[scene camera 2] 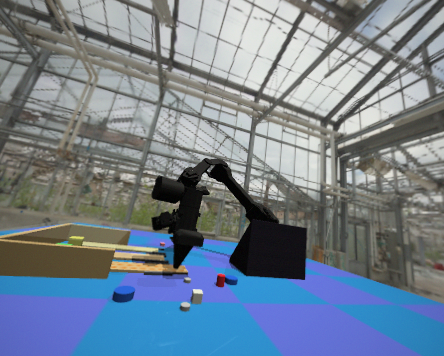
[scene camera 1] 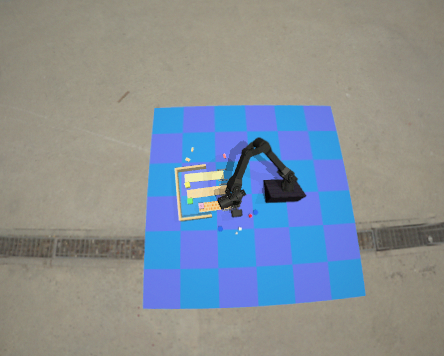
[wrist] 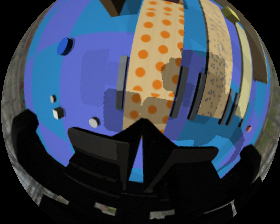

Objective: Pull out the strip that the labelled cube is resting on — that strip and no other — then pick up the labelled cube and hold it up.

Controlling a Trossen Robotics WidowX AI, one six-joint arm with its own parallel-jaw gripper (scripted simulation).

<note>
In view: my gripper (scene camera 2: 175,268).
My gripper is seen too in the wrist view (wrist: 143,121).
</note>
